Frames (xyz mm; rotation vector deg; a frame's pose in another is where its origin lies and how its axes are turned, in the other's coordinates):
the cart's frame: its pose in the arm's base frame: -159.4 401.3 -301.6 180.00 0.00 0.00
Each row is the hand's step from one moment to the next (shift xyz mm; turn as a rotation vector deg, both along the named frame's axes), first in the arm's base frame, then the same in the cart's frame.
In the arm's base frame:
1: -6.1 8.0 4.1 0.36 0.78 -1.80
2: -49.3 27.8 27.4 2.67 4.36 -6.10
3: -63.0 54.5 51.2 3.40 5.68 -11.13
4: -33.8 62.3 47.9 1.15 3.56 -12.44
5: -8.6 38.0 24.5 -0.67 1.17 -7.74
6: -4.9 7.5 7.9 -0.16 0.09 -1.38
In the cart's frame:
1: -6.1 -8.0 -4.1 0.36 -0.78 1.80
2: -49.3 -27.8 -27.4 2.67 -4.36 6.10
3: -63.0 -54.5 -51.2 3.40 -5.68 11.13
4: -33.8 -62.3 -47.9 1.15 -3.56 12.44
5: -8.6 -38.0 -24.5 -0.67 -1.17 7.74
6: -4.9 -7.5 -7.9 -0.16 -0.09 1.38

